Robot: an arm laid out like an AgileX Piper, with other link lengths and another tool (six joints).
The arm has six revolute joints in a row. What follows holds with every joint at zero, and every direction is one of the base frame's. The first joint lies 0.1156 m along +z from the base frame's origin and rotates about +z. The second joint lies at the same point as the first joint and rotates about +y. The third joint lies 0.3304 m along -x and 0.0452 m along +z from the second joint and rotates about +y. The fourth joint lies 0.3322 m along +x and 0.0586 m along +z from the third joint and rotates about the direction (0.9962, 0, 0.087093). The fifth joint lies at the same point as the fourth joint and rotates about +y. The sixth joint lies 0.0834 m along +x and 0.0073 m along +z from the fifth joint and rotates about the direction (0.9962, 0, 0.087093). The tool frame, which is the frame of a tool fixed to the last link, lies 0.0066 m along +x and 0.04 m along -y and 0.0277 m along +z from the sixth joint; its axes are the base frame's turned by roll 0.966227, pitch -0.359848 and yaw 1.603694 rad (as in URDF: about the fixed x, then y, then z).
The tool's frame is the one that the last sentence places.
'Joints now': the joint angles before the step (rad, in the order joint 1, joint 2, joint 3, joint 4, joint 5, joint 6). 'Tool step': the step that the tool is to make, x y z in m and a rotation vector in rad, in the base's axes. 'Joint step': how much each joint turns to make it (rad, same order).
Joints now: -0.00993 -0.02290 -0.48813 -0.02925 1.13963 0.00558
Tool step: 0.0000 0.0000 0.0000 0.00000 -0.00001 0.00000
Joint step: 0.00000 0.00000 0.00000 0.00000 -0.00001 0.00000
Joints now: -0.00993 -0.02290 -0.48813 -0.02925 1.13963 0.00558
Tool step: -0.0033 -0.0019 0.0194 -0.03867 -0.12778 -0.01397
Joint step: -0.00014 -0.00002 -0.02241 -0.03594 -0.10608 -0.00571
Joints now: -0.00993 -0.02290 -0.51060 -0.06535 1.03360 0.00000
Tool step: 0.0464 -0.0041 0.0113 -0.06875 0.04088 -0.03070
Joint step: 0.00183 0.18897 -0.00798 -0.08188 -0.14055 0.00982
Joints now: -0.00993 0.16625 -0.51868 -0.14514 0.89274 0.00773
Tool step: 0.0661 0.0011 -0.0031 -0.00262 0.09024 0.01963
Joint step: -0.00002 0.25436 -0.02148 0.00205 -0.14402 0.00127
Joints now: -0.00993 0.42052 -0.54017 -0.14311 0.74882 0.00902
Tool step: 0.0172 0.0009 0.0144 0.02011 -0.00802 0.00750
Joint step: -0.00008 0.07835 -0.05666 0.02080 -0.02971 0.00065
